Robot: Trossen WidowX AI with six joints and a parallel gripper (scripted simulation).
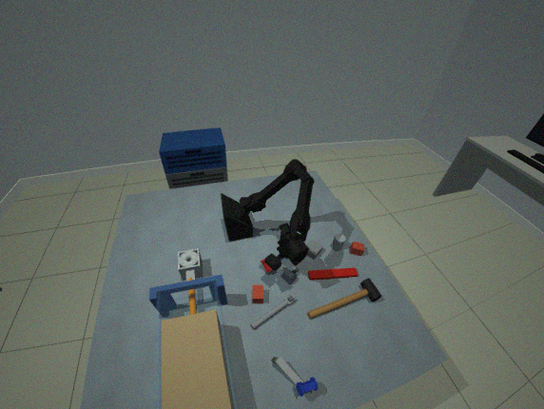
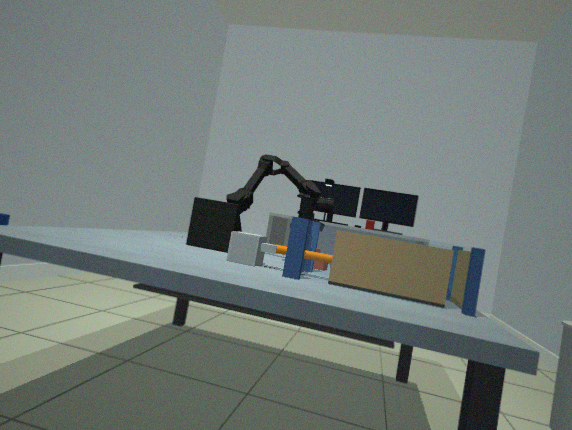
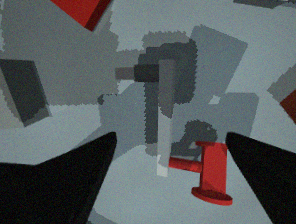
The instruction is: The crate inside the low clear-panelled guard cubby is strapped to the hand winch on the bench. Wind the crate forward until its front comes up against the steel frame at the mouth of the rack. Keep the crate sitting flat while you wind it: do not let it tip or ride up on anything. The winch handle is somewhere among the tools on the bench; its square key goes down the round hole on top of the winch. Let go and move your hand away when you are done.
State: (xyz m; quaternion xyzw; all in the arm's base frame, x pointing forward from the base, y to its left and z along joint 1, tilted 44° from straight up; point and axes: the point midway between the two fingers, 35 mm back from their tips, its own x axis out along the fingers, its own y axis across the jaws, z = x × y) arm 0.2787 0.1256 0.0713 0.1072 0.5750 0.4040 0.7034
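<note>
My gripper tip is now 1 cm past the red-knobbed winch handle, 1 cm to the left of it and 3 cm above it. From my gripper tip the other things lie so: grey cube: 6 cm behind, 18 cm to the left, 4 cm below; red bar: 9 cm ahead, 22 cm to the left, 5 cm below; red knob: 3 cm behind, 6 cm to the right, 3 cm below.
</note>
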